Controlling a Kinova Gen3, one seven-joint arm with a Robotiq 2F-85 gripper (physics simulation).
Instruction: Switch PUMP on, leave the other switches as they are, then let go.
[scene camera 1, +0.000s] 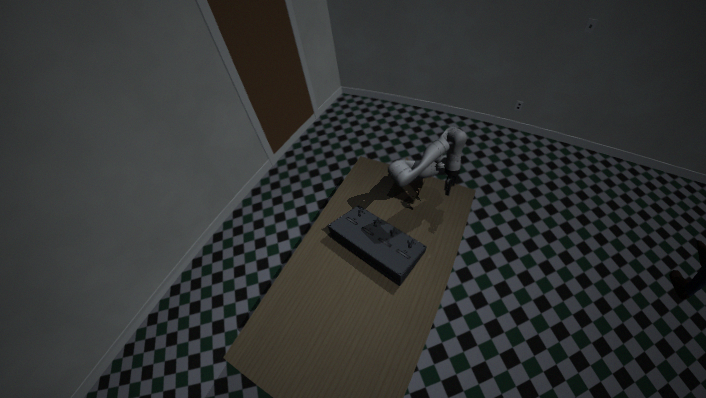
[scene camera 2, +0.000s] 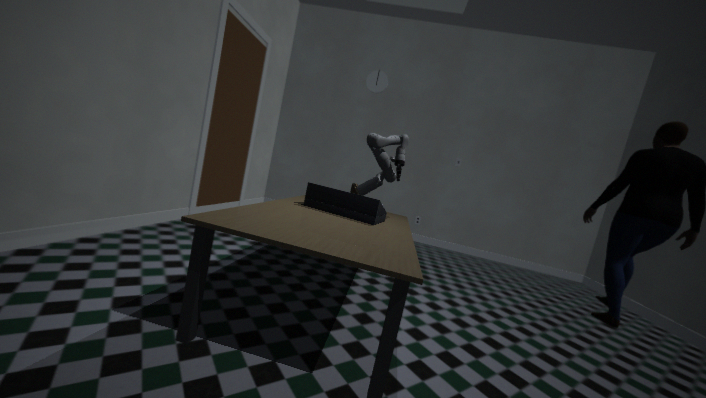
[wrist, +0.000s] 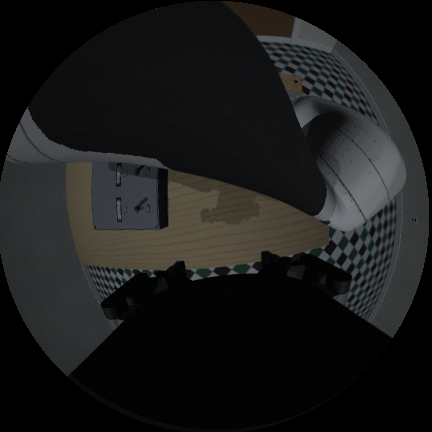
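Pixels of known places: gripper, fingertip midpoint: (scene camera 1: 450, 190) (scene camera 2: 397, 179) (wrist: 223, 265); arm's base, origin of the base link: (scene camera 2: 359, 191).
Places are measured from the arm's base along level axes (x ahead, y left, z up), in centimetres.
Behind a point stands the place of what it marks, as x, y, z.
Note:
A dark grey switch box (scene camera 1: 370, 245) {55.5, -0.1, 0.5} (scene camera 2: 340, 204) {60.5, -2.1, -6.3} (wrist: 105, 200) {56.3, 12.9, -0.2} with a row of several lever switches lies on the table. In the wrist view two of its switches show, a nearer lever (wrist: 142, 204) {42.8, 17.8, -5.4} and another lever (wrist: 142, 170) {40.6, 7.0, -5.4} by the arm's edge; the rest of the box is hidden. The labels are too small and dark to read, so I cannot tell which switch is PUMP or how each is set. My gripper (scene camera 1: 448, 192) {15.7, 28.9, 16.4} (scene camera 2: 398, 179) {15.7, 28.9, 16.4} (wrist: 223, 265) {15.7, 28.9, 16.4} is open and empty. It hangs above the table's far right end, well apart from the box.
The wooden table (scene camera 1: 320, 320) {100.6, -7.7, -13.2} (scene camera 2: 280, 225) {121.9, -14.5, -13.2} (wrist: 240, 250) {15.8, 39.1, -13.3} bears the box and the arm's base. The arm's shadow falls across the box and the table. A person (scene camera 2: 650, 185) stands on the right in scene view 2. A brown door (scene camera 1: 265, 70) (scene camera 2: 232, 115) is at the left.

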